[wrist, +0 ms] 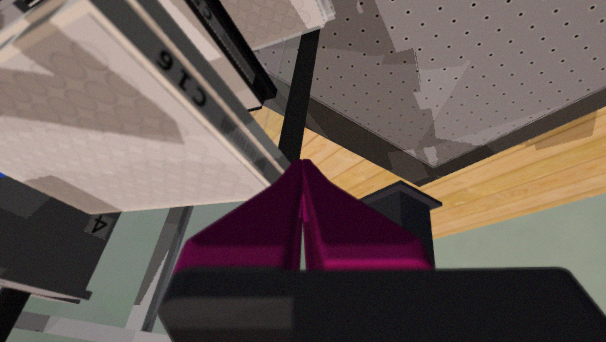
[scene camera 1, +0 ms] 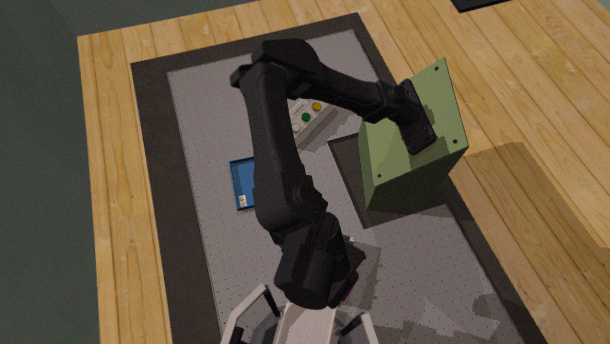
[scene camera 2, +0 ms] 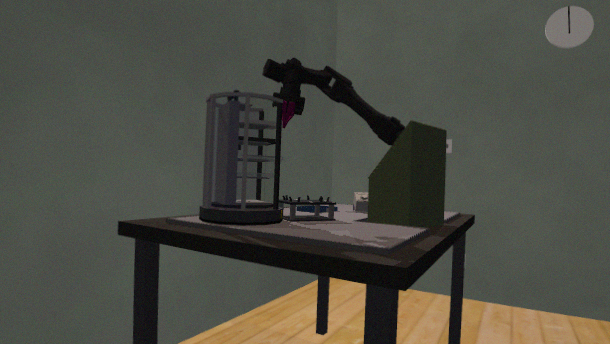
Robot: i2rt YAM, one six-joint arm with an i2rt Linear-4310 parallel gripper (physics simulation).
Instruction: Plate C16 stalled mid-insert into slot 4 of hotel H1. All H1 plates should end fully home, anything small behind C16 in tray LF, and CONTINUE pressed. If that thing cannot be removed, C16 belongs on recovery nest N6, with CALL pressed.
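Frame: origin at the arm's base, x up, y ahead, z left, level; centimetres.
Where they show: gripper, fingertip midpoint: (wrist: 302, 171) (scene camera 1: 341, 298) (scene camera 2: 283, 127); arm's base, origin of the base link: (scene camera 1: 410, 116) (scene camera 2: 412, 150).
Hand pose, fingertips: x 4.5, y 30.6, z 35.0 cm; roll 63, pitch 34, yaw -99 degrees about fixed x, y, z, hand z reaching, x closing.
Things, the pixels of their top centre, and the offset from my fingertips. "spot": a spot on its surface instead.
- Plate C16, middle of its top: (wrist: 87, 161) (scene camera 1: 306, 329) (scene camera 2: 259, 121) dx +1.6, dy +7.5, dz +3.0 cm
- slot label 4, surface spot: (wrist: 98, 224) spot: dx +1.1, dy +6.8, dz +13.3 cm
- blue speck, surface spot: (wrist: 2, 175) spot: dx +1.2, dy +11.3, dz +9.1 cm
- blue tray, middle of its top: (scene camera 1: 250, 180) (scene camera 2: 317, 206) dx -27.4, dy +10.2, dz -41.3 cm
- low pinned nest, middle of its top: (scene camera 2: 306, 196) dx -21.6, dy -1.9, dz -11.8 cm
- black-framed plate, middle of its top: (wrist: 120, 78) (scene camera 2: 252, 138) dx -3.9, dy +8.4, dz +4.7 cm
- hotel post, surface spot: (wrist: 300, 95) spot: dx -8.2, dy -1.1, dz +3.7 cm
Plate C16 (wrist: 95, 125), pale with a grey labelled edge, fills the left of the wrist view inside hotel H1 (scene camera 2: 278, 160) (scene camera 1: 245, 303); the slot label 4 (wrist: 98, 224) shows near it. My gripper (wrist: 302, 171) (scene camera 2: 285, 125) is shut, its magenta tips together and empty. In the wrist view the tips overlap the near corner of C16; contact cannot be told. A blue speck (wrist: 2, 175) shows at the left edge of the wrist view. What lies behind C16 is hidden. A blue tray (scene camera 1: 242, 175) (scene camera 2: 320, 209) is partly behind the arm; its label is unreadable.
A button box (scene camera 1: 320, 125) (scene camera 2: 361, 200) with green (scene camera 1: 306, 117) and yellow (scene camera 1: 316, 106) buttons stands near the green arm pedestal (scene camera 1: 415, 170) (scene camera 2: 427, 175). A low pinned nest (scene camera 2: 309, 202) stands beside the hotel. A black-framed plate (wrist: 250, 70) and hotel post (wrist: 300, 95) are close to the fingers.
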